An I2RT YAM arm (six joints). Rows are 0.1 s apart.
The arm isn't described. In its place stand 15 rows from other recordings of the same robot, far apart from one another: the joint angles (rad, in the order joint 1, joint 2, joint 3, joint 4, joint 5, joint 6), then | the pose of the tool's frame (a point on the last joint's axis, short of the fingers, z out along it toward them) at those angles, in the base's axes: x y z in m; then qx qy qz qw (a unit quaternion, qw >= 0).
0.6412 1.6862 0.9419 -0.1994 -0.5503 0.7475 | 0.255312 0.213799 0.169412 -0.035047 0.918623 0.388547 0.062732
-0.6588 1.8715 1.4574 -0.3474 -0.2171 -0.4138 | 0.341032 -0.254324 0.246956 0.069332 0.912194 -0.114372 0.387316
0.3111 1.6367 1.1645 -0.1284 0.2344 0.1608 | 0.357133 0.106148 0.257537 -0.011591 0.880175 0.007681 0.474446
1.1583 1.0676 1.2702 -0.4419 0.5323 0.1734 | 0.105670 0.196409 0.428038 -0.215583 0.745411 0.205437 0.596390
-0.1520 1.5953 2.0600 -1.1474 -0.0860 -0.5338 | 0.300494 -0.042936 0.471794 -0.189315 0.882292 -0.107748 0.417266
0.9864 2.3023 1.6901 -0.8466 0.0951 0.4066 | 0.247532 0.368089 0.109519 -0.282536 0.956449 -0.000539 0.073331
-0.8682 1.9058 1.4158 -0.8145 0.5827 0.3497 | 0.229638 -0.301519 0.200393 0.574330 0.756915 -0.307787 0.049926
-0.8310 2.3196 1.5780 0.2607 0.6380 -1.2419 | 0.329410 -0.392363 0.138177 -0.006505 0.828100 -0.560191 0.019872
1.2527 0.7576 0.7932 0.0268 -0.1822 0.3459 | 0.050080 0.172715 0.370397 -0.358278 0.583929 0.563731 0.461379
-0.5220 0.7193 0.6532 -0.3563 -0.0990 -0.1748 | 0.148799 -0.081533 0.286267 0.118379 0.830637 -0.146157 0.524086
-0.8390 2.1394 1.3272 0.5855 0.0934 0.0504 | 0.318857 -0.359981 0.174816 0.362513 0.693164 -0.272643 0.560155
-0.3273 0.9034 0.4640 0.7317 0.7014 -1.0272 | 0.182709 -0.086292 0.300095 0.066915 0.620851 -0.632032 0.458914
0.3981 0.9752 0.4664 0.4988 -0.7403 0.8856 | 0.189214 0.105625 0.264095 -0.087103 0.704347 0.598595 0.371473
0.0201 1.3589 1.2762 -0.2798 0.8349 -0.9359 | 0.305598 -0.020249 0.376438 -0.141572 0.773935 -0.528846 0.318283
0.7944 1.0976 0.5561 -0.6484 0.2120 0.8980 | 0.132179 0.123891 0.172625 0.070557 0.974062 0.072084 0.202558
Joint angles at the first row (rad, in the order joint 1, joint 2, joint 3, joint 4, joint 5, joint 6):
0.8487 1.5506 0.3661 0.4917 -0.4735 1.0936
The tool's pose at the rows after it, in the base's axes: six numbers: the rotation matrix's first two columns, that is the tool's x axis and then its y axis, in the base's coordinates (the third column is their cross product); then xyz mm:
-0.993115, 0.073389, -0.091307, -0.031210, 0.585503, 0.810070, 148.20, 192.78, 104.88
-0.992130, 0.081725, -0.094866, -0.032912, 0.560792, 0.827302, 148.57, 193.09, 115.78
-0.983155, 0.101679, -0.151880, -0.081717, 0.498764, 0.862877, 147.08, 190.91, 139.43
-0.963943, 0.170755, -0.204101, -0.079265, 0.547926, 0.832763, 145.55, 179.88, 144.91
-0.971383, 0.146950, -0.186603, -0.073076, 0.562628, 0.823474, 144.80, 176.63, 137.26
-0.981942, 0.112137, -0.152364, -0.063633, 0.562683, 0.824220, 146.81, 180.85, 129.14
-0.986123, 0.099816, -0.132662, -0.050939, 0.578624, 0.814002, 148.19, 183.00, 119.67
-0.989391, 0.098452, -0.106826, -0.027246, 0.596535, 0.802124, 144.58, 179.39, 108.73
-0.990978, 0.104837, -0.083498, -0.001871, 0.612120, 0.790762, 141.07, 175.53, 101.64
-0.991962, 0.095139, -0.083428, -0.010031, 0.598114, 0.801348, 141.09, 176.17, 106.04
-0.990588, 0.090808, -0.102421, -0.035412, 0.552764, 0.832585, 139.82, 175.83, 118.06
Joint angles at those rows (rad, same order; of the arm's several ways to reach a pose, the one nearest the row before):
0.8497 1.5467 0.3647 0.4773 -0.4647 1.0944
0.8486 1.4974 0.3716 0.4553 -0.4712 1.1110
0.8483 1.3843 0.3693 0.4461 -0.4629 1.1184
0.8349 1.3023 0.3545 0.3631 -0.3698 1.0956
0.8237 1.3207 0.3412 0.3595 -0.3973 1.0784
0.8238 1.3829 0.3498 0.3861 -0.4398 1.0768
0.8245 1.4390 0.3520 0.4086 -0.4484 1.0731
0.8251 1.4705 0.3262 0.4331 -0.4507 1.0794
0.8253 1.4841 0.3053 0.4408 -0.4481 1.0903
0.8249 1.4644 0.3096 0.4310 -0.4638 1.0904
0.8253 1.4029 0.3046 0.4362 -0.4834 1.1008

